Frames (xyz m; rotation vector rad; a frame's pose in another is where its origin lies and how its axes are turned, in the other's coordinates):
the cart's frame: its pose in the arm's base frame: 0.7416 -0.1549 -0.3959 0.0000 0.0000 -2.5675
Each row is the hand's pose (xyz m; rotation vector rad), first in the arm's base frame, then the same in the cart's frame.
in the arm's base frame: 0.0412 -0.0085 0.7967 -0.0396 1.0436 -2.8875
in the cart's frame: 0.5086 -0.5033 1.1926 -0.6790 0.1727 -0.4782
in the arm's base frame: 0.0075 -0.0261 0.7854 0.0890 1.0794 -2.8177
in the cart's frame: 0.5465 -0.5068 1.1813 -0.6885 0.2665 -0.4224
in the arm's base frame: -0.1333 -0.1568 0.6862 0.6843 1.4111 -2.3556
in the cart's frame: 0.7357 -0.4735 1.0821 -0.8581 0.7812 -0.1779
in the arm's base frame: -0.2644 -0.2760 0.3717 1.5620 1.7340 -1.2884
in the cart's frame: 0.9105 -0.4446 0.7676 -1.0683 1.7406 0.2233
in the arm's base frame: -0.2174 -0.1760 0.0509 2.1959 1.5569 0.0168
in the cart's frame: 0.8167 -0.5031 0.4468 -0.9569 2.7964 0.6536
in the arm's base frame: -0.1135 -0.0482 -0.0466 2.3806 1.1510 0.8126
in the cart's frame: 0.6601 -0.5540 0.3493 0.4214 -2.5574 -0.7193
